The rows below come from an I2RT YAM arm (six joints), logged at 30 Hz.
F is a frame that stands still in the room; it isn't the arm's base.
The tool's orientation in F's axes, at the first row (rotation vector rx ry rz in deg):
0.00 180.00 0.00
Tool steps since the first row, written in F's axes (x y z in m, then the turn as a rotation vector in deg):
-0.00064 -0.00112 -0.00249 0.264 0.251 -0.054
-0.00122 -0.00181 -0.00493 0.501 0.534 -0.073
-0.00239 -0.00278 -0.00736 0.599 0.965 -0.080
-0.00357 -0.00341 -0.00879 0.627 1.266 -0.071
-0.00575 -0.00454 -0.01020 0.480 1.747 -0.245
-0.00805 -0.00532 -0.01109 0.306 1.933 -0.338
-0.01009 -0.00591 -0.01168 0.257 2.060 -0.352
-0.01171 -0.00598 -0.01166 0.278 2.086 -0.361
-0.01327 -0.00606 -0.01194 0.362 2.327 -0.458
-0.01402 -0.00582 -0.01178 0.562 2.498 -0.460
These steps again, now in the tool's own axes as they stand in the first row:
0.00064 -0.00112 0.00249 -0.264 0.251 0.054
0.00122 -0.00181 0.00493 -0.501 0.534 0.073
0.00239 -0.00278 0.00736 -0.599 0.965 0.080
0.00357 -0.00341 0.00879 -0.627 1.266 0.071
0.00575 -0.00454 0.01020 -0.480 1.747 0.245
0.00805 -0.00532 0.01109 -0.306 1.933 0.338
0.01009 -0.00591 0.01168 -0.257 2.060 0.352
0.01171 -0.00598 0.01166 -0.278 2.086 0.361
0.01327 -0.00606 0.01194 -0.362 2.327 0.458
0.01402 -0.00582 0.01178 -0.562 2.498 0.460

